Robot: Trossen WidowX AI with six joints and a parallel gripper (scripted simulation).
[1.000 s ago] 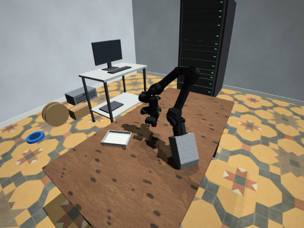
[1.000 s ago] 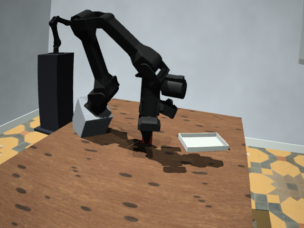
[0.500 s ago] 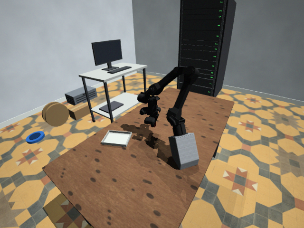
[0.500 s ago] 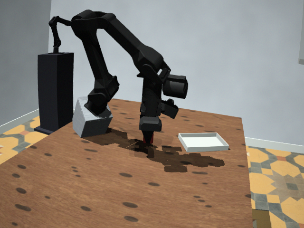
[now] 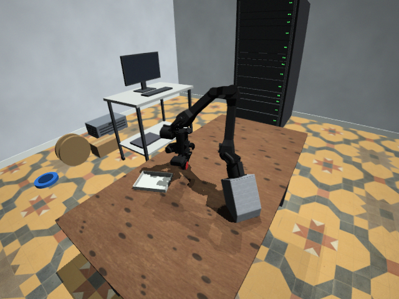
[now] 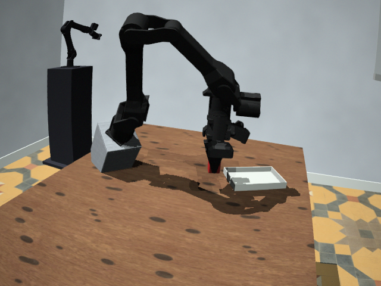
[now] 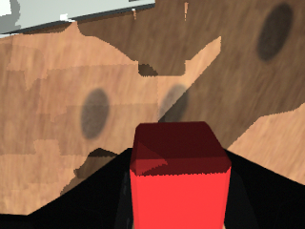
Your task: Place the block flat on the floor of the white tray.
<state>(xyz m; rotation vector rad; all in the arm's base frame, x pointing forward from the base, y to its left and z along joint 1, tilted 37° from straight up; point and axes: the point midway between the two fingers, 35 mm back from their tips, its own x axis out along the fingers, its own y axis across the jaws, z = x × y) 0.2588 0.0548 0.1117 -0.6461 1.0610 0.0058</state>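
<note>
The white tray is 13 cm to the left of my hand, 11 cm ahead of it and 9 cm below it. From my hand the other things lie so: red block: 2 cm below.
</note>
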